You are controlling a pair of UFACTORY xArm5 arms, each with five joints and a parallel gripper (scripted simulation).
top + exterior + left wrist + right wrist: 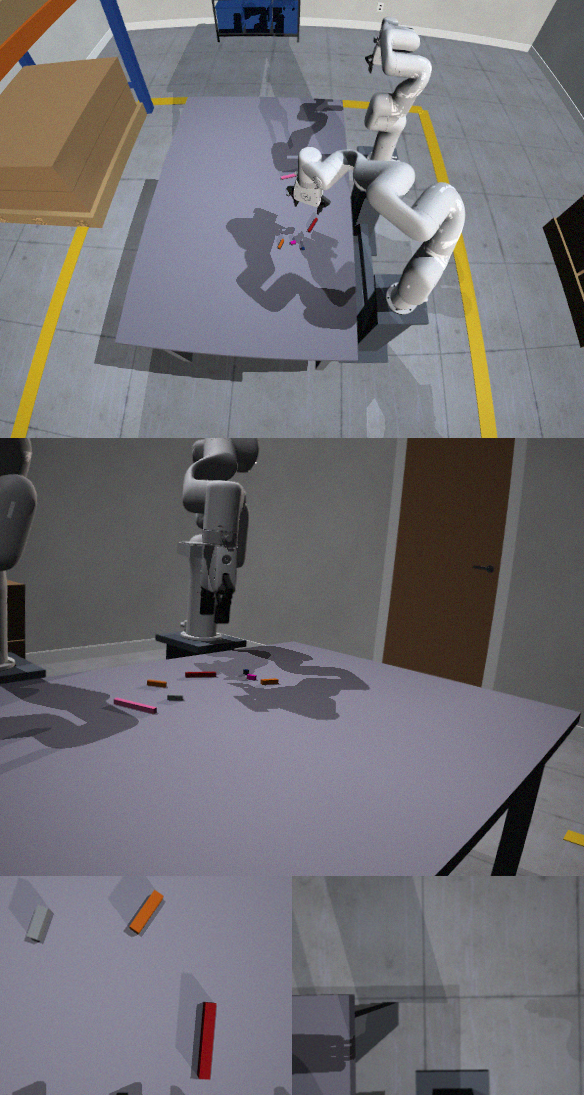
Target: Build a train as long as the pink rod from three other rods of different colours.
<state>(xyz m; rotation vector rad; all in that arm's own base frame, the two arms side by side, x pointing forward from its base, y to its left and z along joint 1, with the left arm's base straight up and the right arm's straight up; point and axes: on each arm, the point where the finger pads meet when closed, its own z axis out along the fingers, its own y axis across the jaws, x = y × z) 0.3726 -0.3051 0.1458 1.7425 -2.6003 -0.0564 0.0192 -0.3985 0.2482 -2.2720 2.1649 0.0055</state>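
Observation:
My left hand is 14 cm above the magenta rod, 8 cm to the right of it and 5 cm short of it. From my left hand the other things lie so: grey rod (16 cm to the right, 14 cm below, 7 cm ahead); blue rod (14 cm below, 11 cm to the left, 1 cm ahead); red rod (14 cm below, 3 cm behind).

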